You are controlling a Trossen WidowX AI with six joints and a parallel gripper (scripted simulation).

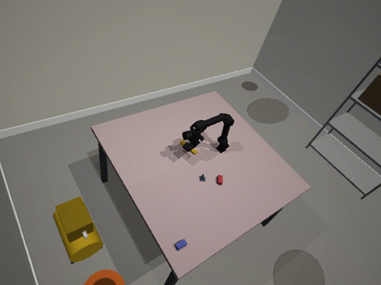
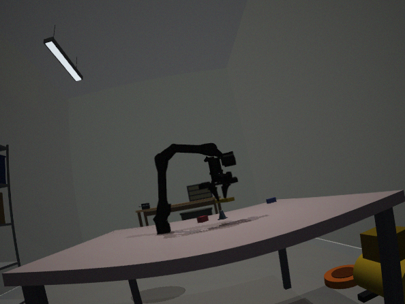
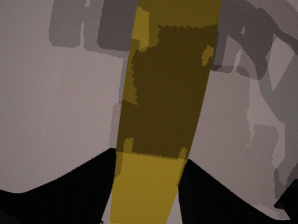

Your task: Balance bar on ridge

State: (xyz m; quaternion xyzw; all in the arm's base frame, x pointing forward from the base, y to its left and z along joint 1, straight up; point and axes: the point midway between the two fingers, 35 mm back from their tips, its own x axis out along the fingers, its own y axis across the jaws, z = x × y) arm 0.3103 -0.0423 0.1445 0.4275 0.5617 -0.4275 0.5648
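The yellow bar lies 10 mm ahead of my gripper tip and 30 mm to the right of it. The rest, counted from my gripper tip: small red block (90 mm behind, 290 mm to the left, 90 mm below); then blue block (430 mm ahead, 540 mm to the left, 90 mm below).
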